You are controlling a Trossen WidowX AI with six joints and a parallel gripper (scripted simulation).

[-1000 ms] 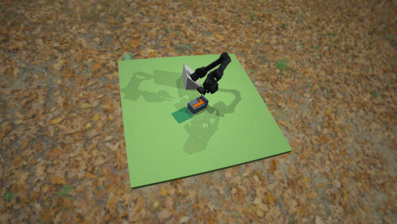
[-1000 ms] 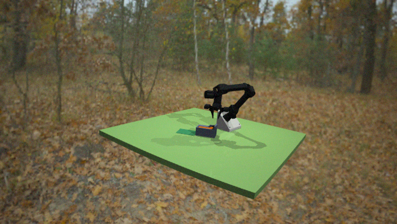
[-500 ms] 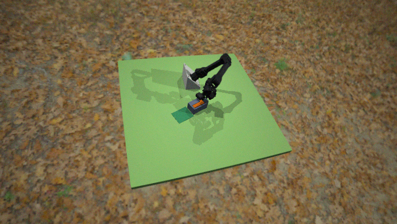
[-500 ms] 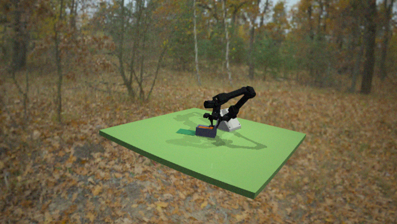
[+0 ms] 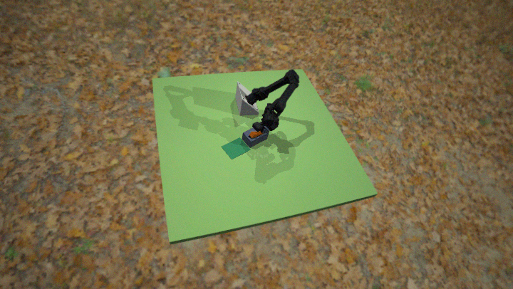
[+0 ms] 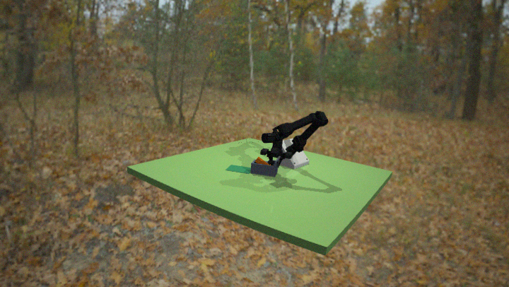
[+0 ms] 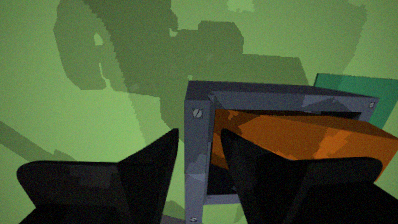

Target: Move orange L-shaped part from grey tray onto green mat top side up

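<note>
Now: the orange L-shaped part 10 mm ahead of my gripper tip and 50 mm to the right of it. Round my gripper tip: small dark green mat 50 mm ahead, 210 mm to the right, 60 mm below.
</note>
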